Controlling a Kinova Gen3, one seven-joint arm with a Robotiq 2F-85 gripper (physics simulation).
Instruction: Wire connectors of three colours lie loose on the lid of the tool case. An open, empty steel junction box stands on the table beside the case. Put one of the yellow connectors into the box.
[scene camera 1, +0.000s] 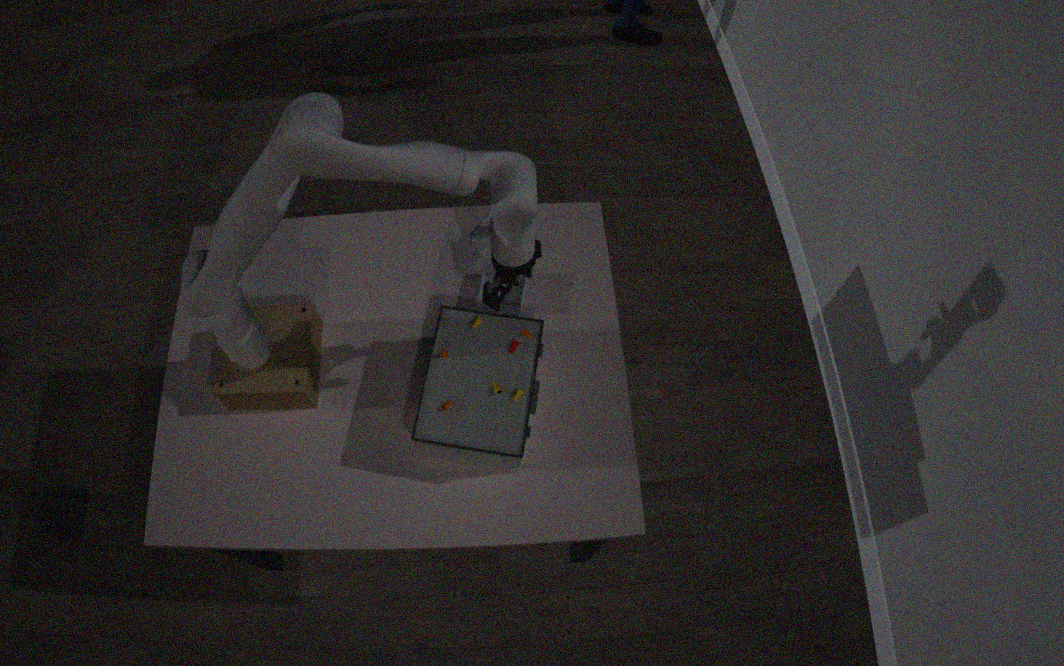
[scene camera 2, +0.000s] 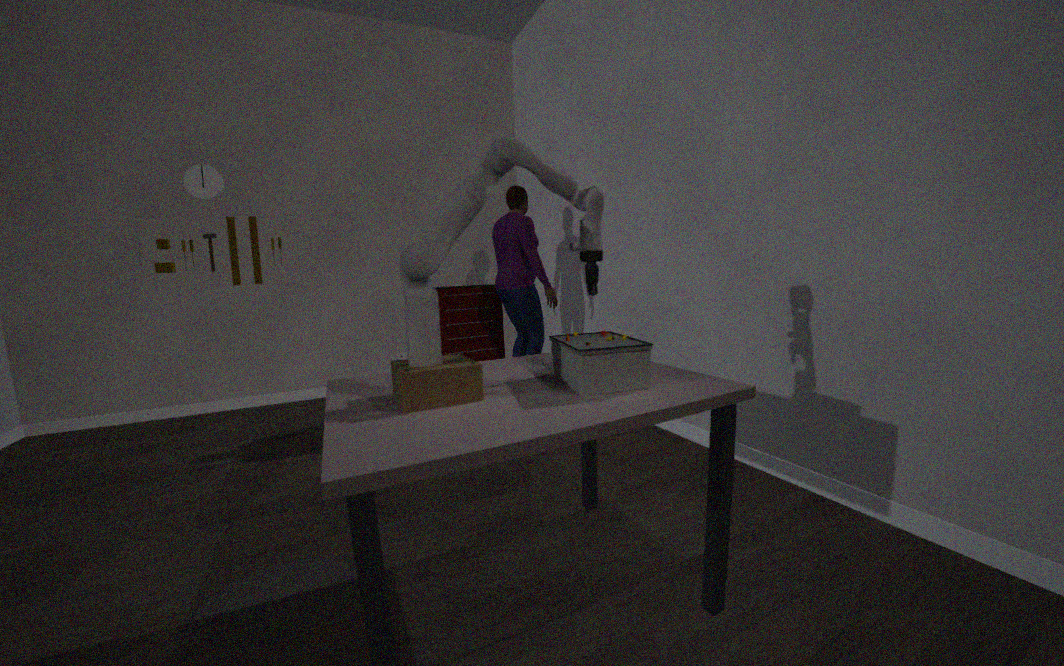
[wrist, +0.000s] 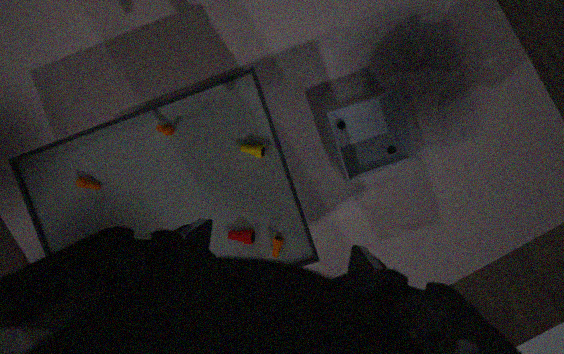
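Where they show: gripper, fingertip midpoint: (scene camera 1: 512, 291) (scene camera 2: 592, 295) (wrist: 279, 247); arm's base, link origin: (scene camera 1: 252, 350) (scene camera 2: 425, 363).
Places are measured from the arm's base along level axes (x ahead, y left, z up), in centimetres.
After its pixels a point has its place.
A yellow connector (scene camera 1: 476, 321) @[x 49.6, y 6.8, z 3.5 cm] (wrist: 253, 150) @[x 49.8, y 6.9, z 3.6 cm] lies on the tool case's lid (scene camera 1: 471, 373) @[x 49.1, y -4.5, z 2.4 cm] (wrist: 150, 170) @[x 46.5, y -4.7, z 2.4 cm], near the edge facing the junction box. Two more yellow connectors (scene camera 1: 496, 387) @[x 54.3, y -7.7, z 3.4 cm] (scene camera 1: 518, 395) @[x 58.7, y -9.3, z 3.4 cm] lie farther along the lid. A red connector (scene camera 1: 513, 345) @[x 57.4, y 1.5, z 3.6 cm] (wrist: 241, 236) @[x 57.4, y 1.6, z 3.6 cm] and orange connectors (scene camera 1: 446, 405) @[x 44.6, y -11.9, z 3.5 cm] (wrist: 165, 129) @[x 43.7, y -0.4, z 3.9 cm] (wrist: 88, 183) @[x 44.8, y -11.3, z 3.2 cm] lie there too. The open steel junction box (scene camera 1: 514, 301) @[x 57.3, y 19.3, z -10.0 cm] (wrist: 359, 120) @[x 51.5, y 21.7, z -10.1 cm] stands beside the case, partly hidden by the gripper in scene camera 1; no connector shows in it. My gripper (scene camera 1: 493, 303) (scene camera 2: 592, 292) @[x 56.9, y 7.2, z 15.6 cm] (wrist: 279, 247) @[x 56.9, y 7.2, z 15.6 cm] is open and empty, well above the lid's level.
A brown box (scene camera 1: 270, 398) @[x 5.0, y -9.8, z -3.4 cm] (scene camera 2: 439, 386) @[x 2.0, y -10.0, z -4.5 cm] stands on the table (scene camera 1: 376, 510) @[x 29.7, y -31.1, z -10.2 cm] (scene camera 2: 471, 431) @[x 5.5, y -30.7, z -10.2 cm], near the arm's base. The case (scene camera 2: 608, 370) @[x 46.5, y -19.7, z -3.6 cm] stands tall between it and the table's right edge. A person (scene camera 2: 515, 251) stands behind the table near a red cabinet (scene camera 2: 471, 322).
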